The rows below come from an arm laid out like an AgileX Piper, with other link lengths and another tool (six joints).
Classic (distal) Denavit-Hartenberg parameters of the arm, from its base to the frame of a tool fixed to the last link. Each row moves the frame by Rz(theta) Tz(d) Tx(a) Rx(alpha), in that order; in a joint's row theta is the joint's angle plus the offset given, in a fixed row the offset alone. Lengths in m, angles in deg.
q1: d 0.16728  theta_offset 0  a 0  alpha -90
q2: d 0  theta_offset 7.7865  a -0.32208  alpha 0
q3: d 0  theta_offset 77.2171  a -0.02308  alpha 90
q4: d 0.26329  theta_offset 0  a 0  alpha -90
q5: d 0  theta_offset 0  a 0  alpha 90
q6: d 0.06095  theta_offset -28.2  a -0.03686  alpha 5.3
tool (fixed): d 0.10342  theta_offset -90  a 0  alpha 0
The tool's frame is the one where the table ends.
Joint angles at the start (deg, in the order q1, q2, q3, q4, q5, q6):
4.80 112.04 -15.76 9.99 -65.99 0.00
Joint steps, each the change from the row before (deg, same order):
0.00 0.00 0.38 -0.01 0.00 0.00
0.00 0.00 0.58 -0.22 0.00 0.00
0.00 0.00 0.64 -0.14 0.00 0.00
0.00 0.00 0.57 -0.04 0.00 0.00
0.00 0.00 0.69 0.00 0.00 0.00
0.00 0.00 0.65 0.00 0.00 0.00
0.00 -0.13 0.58 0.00 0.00 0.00
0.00 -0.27 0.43 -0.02 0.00 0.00
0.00 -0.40 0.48 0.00 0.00 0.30
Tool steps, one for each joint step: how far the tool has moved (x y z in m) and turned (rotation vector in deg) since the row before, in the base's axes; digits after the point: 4 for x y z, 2 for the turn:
-0.0020 -0.0001 -0.0012 -0.03 0.38 0.01
-0.0030 0.0004 -0.0018 -0.04 0.58 0.22
-0.0034 0.0001 -0.0019 -0.05 0.64 0.14
-0.0030 -0.0001 -0.0017 -0.05 0.57 0.04
-0.0037 -0.0003 -0.0020 -0.06 0.69 0.00
-0.0035 -0.0003 -0.0019 -0.05 0.65 0.00
-0.0031 -0.0003 -0.0009 -0.04 0.45 0.00
-0.0022 -0.0001 0.0003 -0.01 0.16 0.02
-0.0024 -0.0004 0.0009 0.25 0.06 -0.15

